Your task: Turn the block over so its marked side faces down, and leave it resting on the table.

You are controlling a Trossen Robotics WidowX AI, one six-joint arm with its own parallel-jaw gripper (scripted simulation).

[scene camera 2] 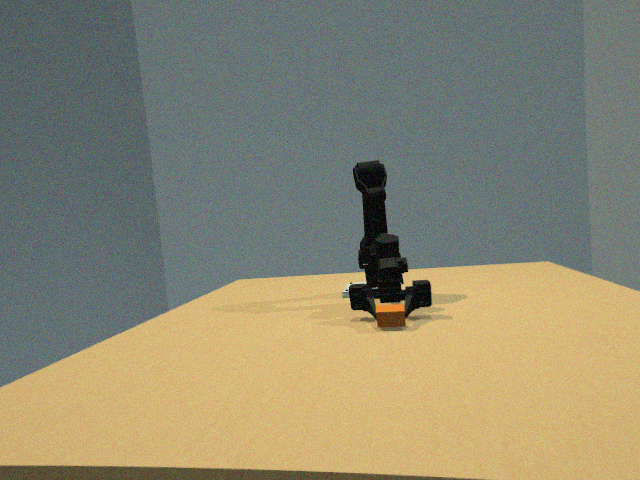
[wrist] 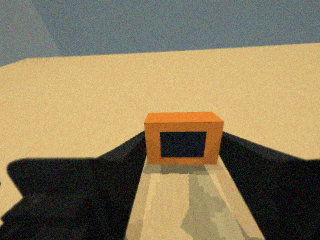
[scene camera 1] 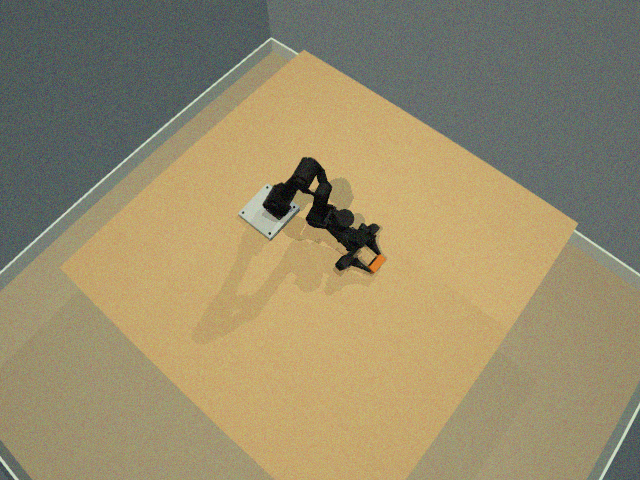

Scene:
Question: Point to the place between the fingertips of my gripper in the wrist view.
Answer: At 180, 134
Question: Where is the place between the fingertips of my gripper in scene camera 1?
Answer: At 376, 264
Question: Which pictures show my gripper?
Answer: Scene camera 2, the wrist view and scene camera 1: all of them.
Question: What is my gripper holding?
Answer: An orange block.

